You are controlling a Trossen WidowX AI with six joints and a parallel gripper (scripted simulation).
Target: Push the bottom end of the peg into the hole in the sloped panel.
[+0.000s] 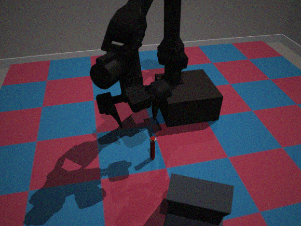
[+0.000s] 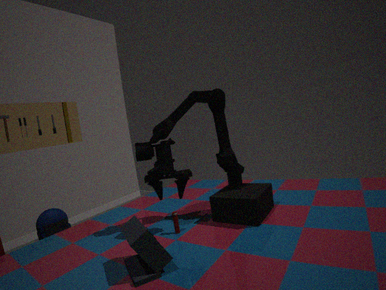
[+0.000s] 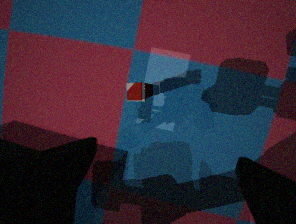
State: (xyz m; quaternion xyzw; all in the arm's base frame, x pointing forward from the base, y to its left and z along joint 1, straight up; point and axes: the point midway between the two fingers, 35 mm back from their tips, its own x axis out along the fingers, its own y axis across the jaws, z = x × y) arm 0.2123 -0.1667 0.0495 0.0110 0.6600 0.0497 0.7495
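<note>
My gripper tip is now 3 cm short of the peg, 3 cm to the right of it and 6 cm above it. Also, from my gripper tip: dark stand (25 cm ahead, 8 cm to the left, 11 cm below); sloped panel (23 cm ahead, 9 cm to the left, 4 cm below).
</note>
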